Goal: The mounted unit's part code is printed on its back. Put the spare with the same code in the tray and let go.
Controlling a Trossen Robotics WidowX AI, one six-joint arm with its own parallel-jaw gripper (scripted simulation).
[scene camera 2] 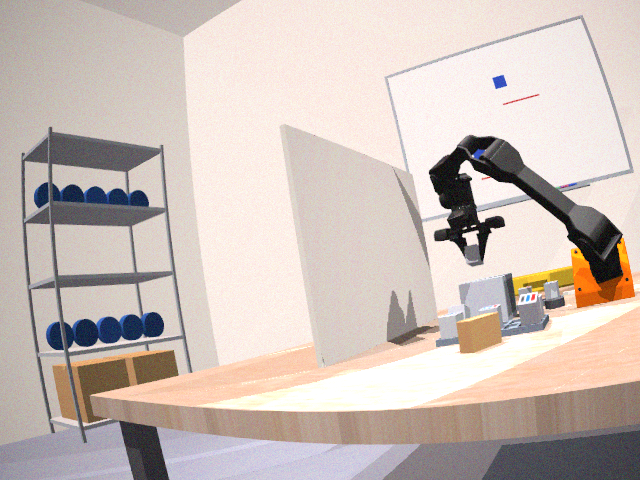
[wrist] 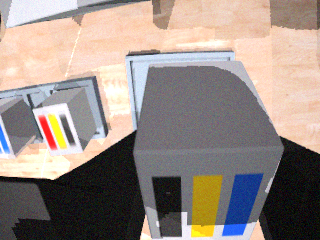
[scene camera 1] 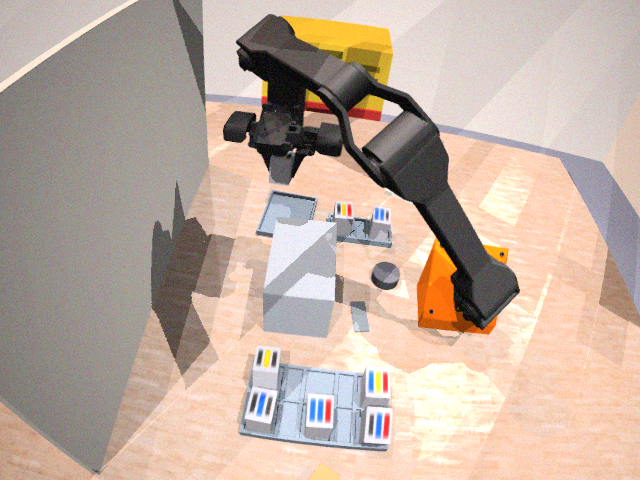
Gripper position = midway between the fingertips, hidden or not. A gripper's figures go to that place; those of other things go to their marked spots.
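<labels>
Small rack [scene camera 1: 360,229], 84 cm from the lens. My gripper [scene camera 1: 282,174], 72 cm from the lens.
</labels>
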